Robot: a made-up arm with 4 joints.
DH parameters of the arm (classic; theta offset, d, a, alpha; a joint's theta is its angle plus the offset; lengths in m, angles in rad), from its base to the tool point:
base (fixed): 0 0.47 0.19 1.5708
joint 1: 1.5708 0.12 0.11 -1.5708
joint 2: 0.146 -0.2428 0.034 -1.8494
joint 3: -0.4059 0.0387 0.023 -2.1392
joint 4: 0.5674 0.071 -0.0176 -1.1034
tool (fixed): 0.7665 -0.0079 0 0
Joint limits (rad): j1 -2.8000..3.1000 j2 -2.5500..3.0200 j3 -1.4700..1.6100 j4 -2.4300..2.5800
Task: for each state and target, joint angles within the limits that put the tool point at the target. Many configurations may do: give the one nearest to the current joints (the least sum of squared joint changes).
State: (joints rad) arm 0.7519 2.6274 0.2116 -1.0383
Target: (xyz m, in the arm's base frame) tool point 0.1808 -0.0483 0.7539
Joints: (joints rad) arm 1.3283 1.9825 -0.4533 -1.1781
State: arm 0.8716 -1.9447 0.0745 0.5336
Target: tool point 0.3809 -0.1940 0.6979
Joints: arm 0.6653 -2.3575 -0.1645 0.5468
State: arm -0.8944 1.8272 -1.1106 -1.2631
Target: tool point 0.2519 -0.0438 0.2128
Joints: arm -1.5940 1.9873 -0.8274 -1.1781
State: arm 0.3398 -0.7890 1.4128 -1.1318
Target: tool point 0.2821 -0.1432 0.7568
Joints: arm 0.9052 -0.8051 1.1226 -1.8236
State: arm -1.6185 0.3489 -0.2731 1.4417
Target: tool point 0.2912 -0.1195 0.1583
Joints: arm -1.9849 -0.2429 -0.6235 1.6219
